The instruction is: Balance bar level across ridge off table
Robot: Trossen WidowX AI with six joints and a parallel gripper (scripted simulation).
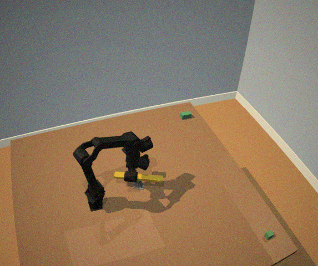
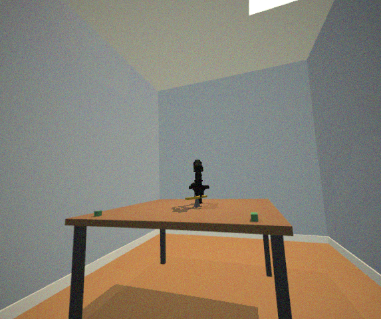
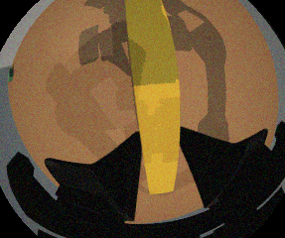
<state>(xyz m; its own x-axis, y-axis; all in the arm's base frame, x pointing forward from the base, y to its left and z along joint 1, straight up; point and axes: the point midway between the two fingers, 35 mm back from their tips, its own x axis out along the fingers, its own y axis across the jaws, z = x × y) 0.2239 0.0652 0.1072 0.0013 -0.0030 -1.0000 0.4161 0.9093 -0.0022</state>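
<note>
Now: the yellow bar 3 cm ahead of my gripper tip and 1 cm to the right of it.
</note>
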